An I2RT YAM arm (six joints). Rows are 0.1 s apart.
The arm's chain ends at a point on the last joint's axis. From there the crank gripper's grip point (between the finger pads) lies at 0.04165 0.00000 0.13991 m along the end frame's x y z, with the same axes.
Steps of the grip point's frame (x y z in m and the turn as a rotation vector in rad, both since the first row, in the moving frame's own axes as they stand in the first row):
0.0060, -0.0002, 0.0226, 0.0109, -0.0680, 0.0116
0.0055, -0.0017, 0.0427, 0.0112, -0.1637, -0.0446
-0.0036, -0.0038, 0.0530, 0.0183, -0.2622, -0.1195
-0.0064, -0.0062, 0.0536, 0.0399, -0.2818, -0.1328
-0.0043, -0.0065, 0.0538, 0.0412, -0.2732, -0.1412
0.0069, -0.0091, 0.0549, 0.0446, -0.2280, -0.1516
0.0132, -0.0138, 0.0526, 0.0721, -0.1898, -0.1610
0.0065, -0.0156, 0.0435, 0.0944, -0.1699, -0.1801
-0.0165, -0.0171, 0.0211, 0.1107, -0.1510, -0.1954
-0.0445, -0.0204, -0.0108, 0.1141, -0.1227, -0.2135
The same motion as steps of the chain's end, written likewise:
0.0156, 0.0009, 0.0201, 0.0109, -0.0680, 0.0116
0.0289, 0.0012, 0.0378, 0.0112, -0.1637, -0.0446
0.0344, 0.0016, 0.0471, 0.0183, -0.2622, -0.1195
0.0348, 0.0024, 0.0478, 0.0399, -0.2818, -0.1328
0.0357, 0.0025, 0.0480, 0.0412, -0.2732, -0.1412
0.0404, 0.0011, 0.0494, 0.0446, -0.2280, -0.1516
0.0415, 0.0010, 0.0479, 0.0721, -0.1898, -0.1610
0.0324, 0.0031, 0.0395, 0.0944, -0.1699, -0.1801
0.0071, 0.0045, 0.0178, 0.1107, -0.1510, -0.1954
-0.0246, 0.0026, -0.0134, 0.1141, -0.1227, -0.2135

